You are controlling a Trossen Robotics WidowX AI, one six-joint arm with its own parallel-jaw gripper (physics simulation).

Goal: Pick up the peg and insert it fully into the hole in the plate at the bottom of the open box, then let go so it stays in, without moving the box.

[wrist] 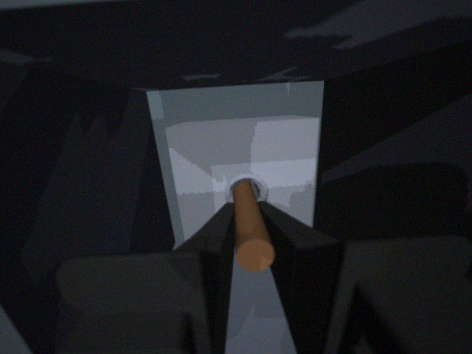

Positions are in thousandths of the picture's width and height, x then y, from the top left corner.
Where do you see a pale plate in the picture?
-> At 588,436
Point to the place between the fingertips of my gripper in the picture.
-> At 520,592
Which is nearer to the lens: the blue-grey box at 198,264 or the orange-brown peg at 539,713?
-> The orange-brown peg.
